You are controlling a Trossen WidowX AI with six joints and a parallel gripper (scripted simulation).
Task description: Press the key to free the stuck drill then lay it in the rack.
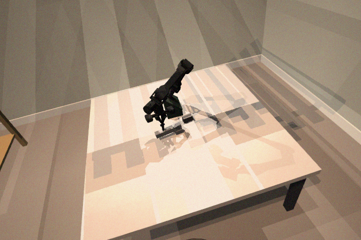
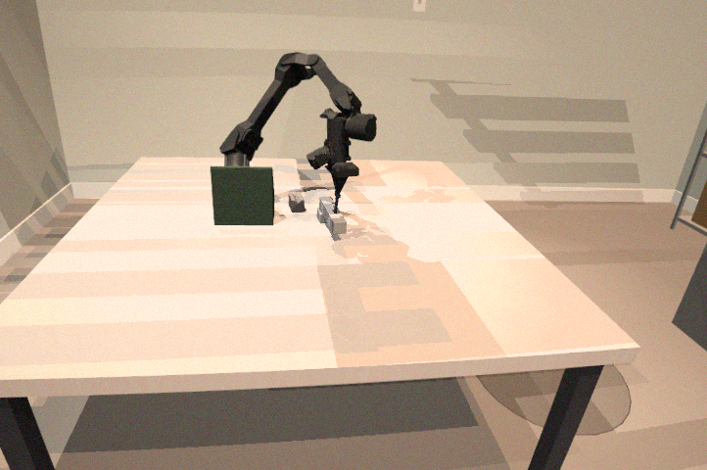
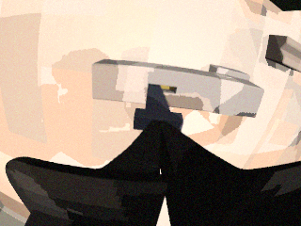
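Now: the key 3 cm below my gripper tip. The rest, counted from my gripper tip: grey holder block (1 cm behind, 3 cm to the left, 8 cm below); then rack (12 cm behind, 18 cm to the left, 10 cm below); then drill (2 cm behind, 5 cm to the left, 7 cm below).
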